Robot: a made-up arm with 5 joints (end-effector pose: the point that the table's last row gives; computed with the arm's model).
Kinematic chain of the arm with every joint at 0, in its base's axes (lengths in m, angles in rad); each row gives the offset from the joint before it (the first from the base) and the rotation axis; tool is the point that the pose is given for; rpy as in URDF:
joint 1: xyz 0 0 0.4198 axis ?
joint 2: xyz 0 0 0 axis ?
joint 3: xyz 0.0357 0 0.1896 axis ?
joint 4: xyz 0.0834 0 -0.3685 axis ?
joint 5: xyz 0.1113 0 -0.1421 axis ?
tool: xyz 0 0 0 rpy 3.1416 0 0
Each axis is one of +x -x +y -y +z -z.
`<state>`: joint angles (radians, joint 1 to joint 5).
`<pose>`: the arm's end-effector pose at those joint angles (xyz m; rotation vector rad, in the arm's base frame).
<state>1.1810 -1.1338 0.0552 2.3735 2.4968</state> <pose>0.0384 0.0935 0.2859 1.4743 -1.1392 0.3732</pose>
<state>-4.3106 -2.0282 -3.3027 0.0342 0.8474</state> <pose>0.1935 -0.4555 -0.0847 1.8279 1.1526 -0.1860</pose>
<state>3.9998 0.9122 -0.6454 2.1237 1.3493</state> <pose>0.0152 0.0176 0.1581 0.2236 0.8922 2.0832</pose>
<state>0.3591 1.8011 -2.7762 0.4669 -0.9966</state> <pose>0.6503 0.2441 0.1341 2.2566 1.8168 0.7145</pose>
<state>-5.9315 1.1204 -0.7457 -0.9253 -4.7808</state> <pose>0.2799 0.1027 0.0339 -2.2361 1.4502 -0.4519</pose>
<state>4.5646 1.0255 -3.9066 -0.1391 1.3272</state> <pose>-0.0150 -0.1006 1.0197 0.0081 -0.1699 2.7457</pose>
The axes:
joint 1: +z
joint 2: +y
joint 3: +y
joint 4: +y
joint 5: -z

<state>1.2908 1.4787 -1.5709 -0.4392 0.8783</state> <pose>0.1318 0.4584 -0.0237 -2.5955 -0.5430 -0.3372</pose>
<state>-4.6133 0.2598 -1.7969 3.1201 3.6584</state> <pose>-0.0308 0.3093 0.5552 1.0035 -1.5433 1.6551</pose>
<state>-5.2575 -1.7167 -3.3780 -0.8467 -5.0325</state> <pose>-0.2314 -0.3816 0.0415 2.8063 -0.3171 -0.2043</pose>
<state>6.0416 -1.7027 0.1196 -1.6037 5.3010</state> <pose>0.0555 -0.0137 0.6551 -0.0494 -0.0192 1.9174</pose>
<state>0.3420 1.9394 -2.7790 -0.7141 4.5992</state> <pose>0.6010 0.2140 0.2430 0.9393 1.5056 1.3663</pose>
